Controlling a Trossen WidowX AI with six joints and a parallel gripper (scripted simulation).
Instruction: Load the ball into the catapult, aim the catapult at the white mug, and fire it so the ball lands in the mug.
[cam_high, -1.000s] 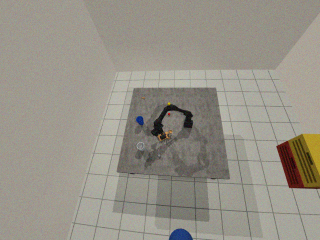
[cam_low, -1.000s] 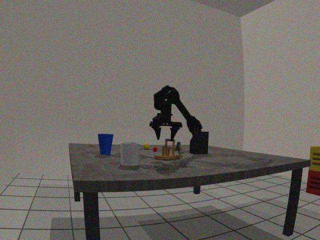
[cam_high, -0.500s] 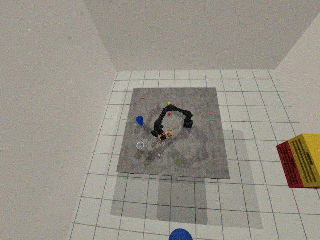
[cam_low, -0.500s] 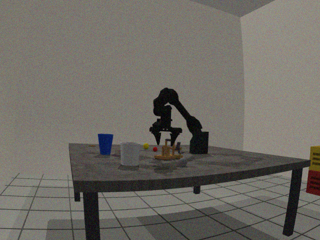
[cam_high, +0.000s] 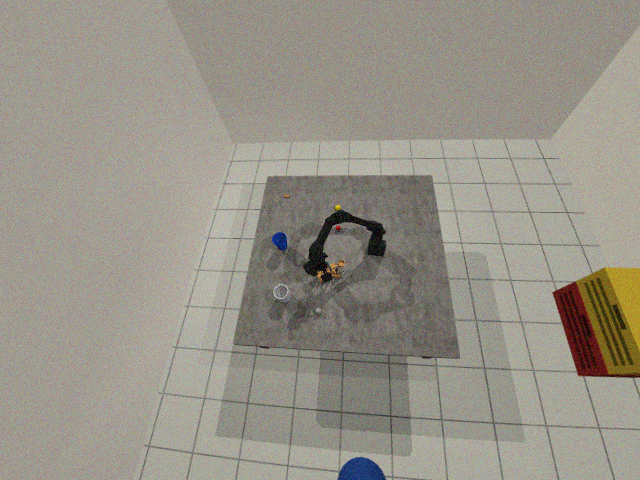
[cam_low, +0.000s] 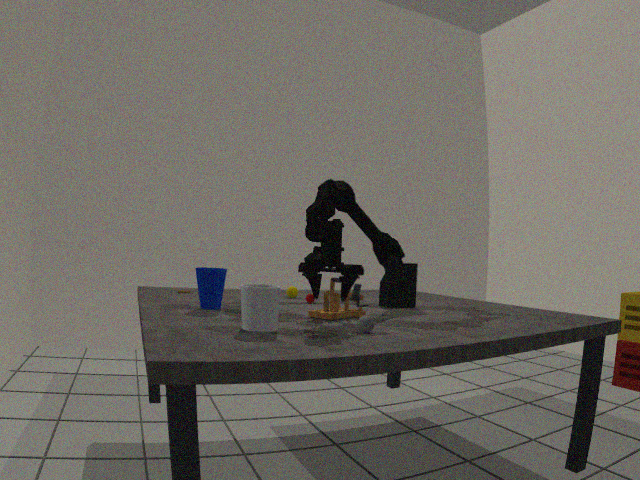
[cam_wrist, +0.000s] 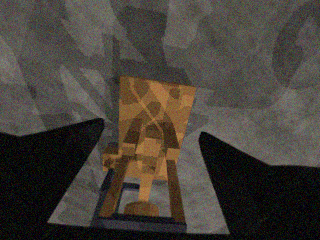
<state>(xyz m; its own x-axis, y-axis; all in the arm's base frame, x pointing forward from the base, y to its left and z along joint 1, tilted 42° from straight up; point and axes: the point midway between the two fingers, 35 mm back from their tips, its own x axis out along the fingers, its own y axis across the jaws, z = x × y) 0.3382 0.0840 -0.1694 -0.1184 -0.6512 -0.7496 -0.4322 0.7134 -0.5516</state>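
My gripper tip is now 100 mm past the red ball, 340 mm to the left of it and 30 mm above it. From my gripper tip the other things lie so: grey ball (20 mm ahead, 240 mm to the left, 30 mm below); then white mug (250 mm ahead, 140 mm to the left, 20 mm below); then wooden catapult (70 mm behind, 20 mm to the right).
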